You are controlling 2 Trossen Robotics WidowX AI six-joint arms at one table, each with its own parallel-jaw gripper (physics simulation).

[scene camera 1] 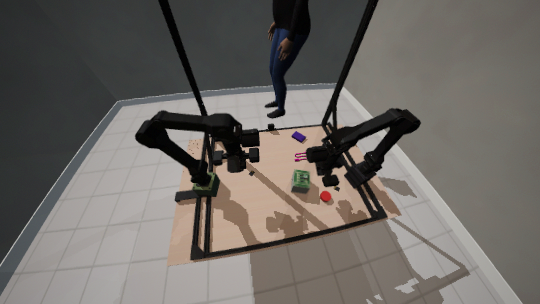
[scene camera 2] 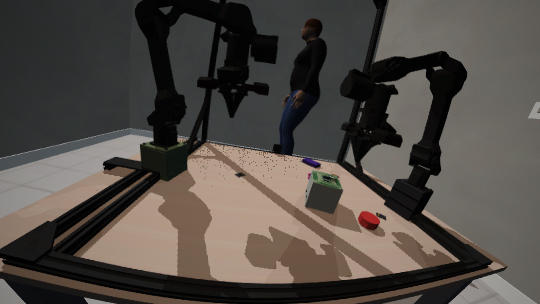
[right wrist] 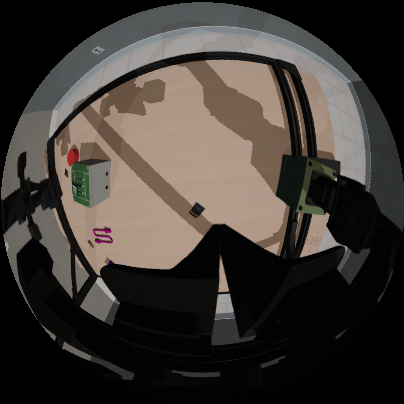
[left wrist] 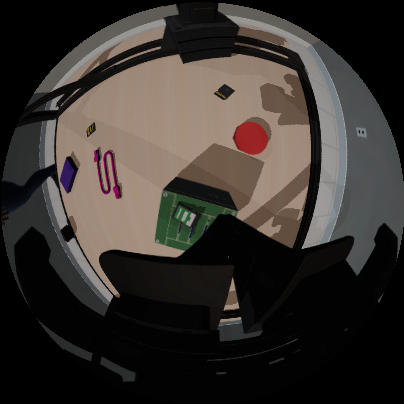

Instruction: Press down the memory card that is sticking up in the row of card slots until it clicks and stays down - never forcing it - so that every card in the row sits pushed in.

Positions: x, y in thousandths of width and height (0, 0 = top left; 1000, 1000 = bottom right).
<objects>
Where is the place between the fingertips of the right gripper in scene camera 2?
429, 387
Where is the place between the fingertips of the left gripper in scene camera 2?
660, 531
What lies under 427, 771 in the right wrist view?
The right gripper.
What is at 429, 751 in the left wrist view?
The left gripper.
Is the right gripper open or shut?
Shut.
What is the left gripper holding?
Nothing.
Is the left gripper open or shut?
Shut.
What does the red round button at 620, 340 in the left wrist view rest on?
The table.
</objects>
